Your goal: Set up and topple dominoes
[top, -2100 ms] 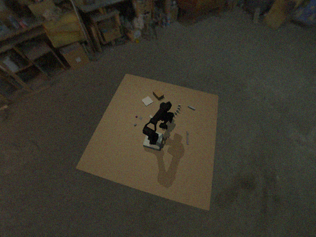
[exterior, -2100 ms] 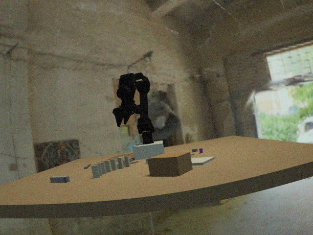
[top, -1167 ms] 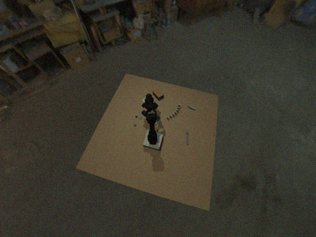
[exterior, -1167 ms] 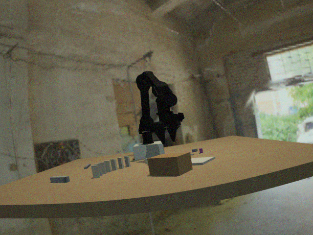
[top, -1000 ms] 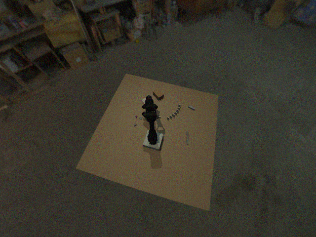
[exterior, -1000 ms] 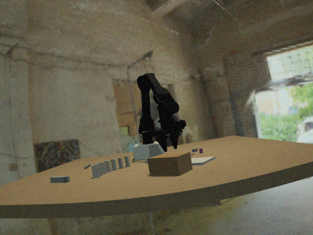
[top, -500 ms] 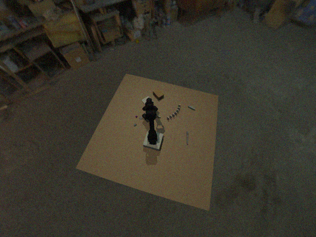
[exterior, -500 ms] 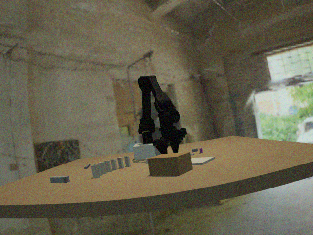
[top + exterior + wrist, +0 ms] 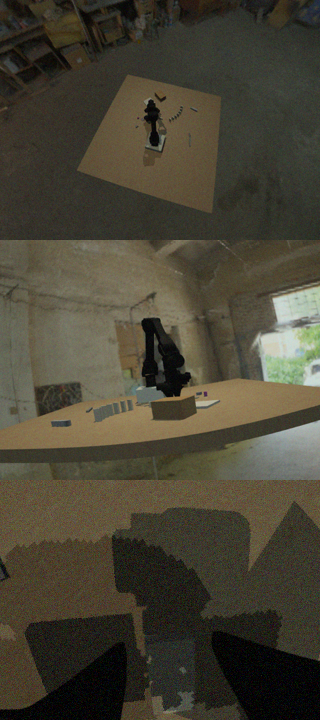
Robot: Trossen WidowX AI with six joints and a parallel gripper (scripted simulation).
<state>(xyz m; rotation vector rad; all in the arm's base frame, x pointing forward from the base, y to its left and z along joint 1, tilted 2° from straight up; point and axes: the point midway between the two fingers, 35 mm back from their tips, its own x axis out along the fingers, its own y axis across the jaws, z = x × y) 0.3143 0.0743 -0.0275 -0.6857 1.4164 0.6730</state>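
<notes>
The flat white plate is 200 mm ahead of my gripper tip and 70 mm to the left of it. Also, from my gripper tip: grey cube: 130 mm behind, 150 mm to the left, 10 mm above; brown box: 310 mm ahead, 60 mm to the right, 30 mm above; purple piece: 30 mm behind, 160 mm to the left, 10 mm above.
</notes>
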